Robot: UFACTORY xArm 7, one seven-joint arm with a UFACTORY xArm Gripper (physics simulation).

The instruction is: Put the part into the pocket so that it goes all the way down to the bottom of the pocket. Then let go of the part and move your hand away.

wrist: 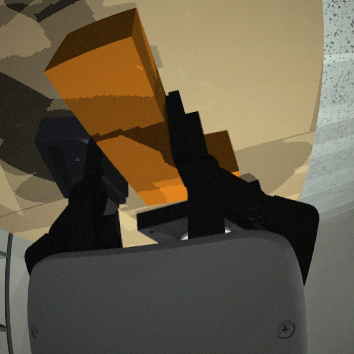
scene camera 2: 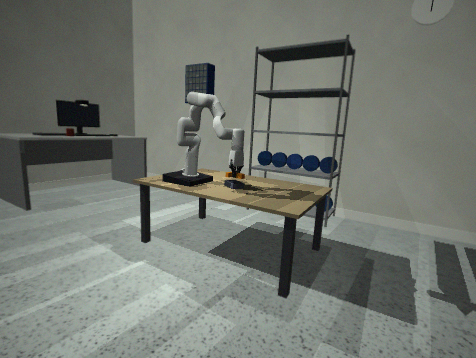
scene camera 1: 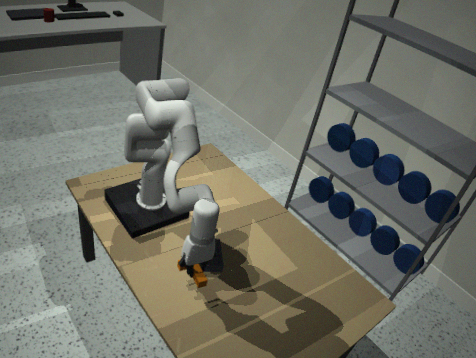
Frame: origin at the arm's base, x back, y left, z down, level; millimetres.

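Seen in the pictures: gripper, fingertip midpoint: (wrist: 144,118) (scene camera 2: 235,177) (scene camera 1: 194,273); arm's base, link origin: (scene camera 2: 190,174) (scene camera 1: 151,199).
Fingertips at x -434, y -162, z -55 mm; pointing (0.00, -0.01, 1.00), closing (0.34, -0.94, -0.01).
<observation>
Pixels of each thing's top centre, then the offset from my fingertips to it. Level surfaces: height alone.
- orange L-shaped part, top centre: (wrist: 174,149) (scene camera 1: 192,269) (scene camera 2: 235,173) dx +0, dy -16, dz -30 mm
- dark pocket block, top centre: (wrist: 81,174) (scene camera 1: 210,251) (scene camera 2: 234,181) dx +73, dy +161, dz +66 mm
- wooden table, surface height: dz +102 mm
The orange L-shaped part (scene camera 1: 200,280) (scene camera 2: 241,176) (wrist: 110,80) is held above the table, with its long arm reaching out past the fingers and its short arm behind the right finger in the wrist view. My gripper (scene camera 1: 192,270) (scene camera 2: 235,172) (wrist: 144,118) points down and is shut on the part. The dark pocket block (scene camera 1: 216,264) (scene camera 2: 234,184) (wrist: 59,128) lies on the table close beside the held part. The part is outside the pocket. In the wrist view the left finger hides some of the block, and the inside of the pocket is too dark to make out clearly.
The wooden table (scene camera 1: 260,220) (scene camera 2: 280,187) carries the arm's black base plate (scene camera 1: 134,231) (scene camera 2: 185,180). A metal shelf rack (scene camera 1: 320,107) (scene camera 2: 253,110) with blue discs stands beyond the table. A grey desk (scene camera 1: 142,50) (scene camera 2: 127,160) stands farther back.
</observation>
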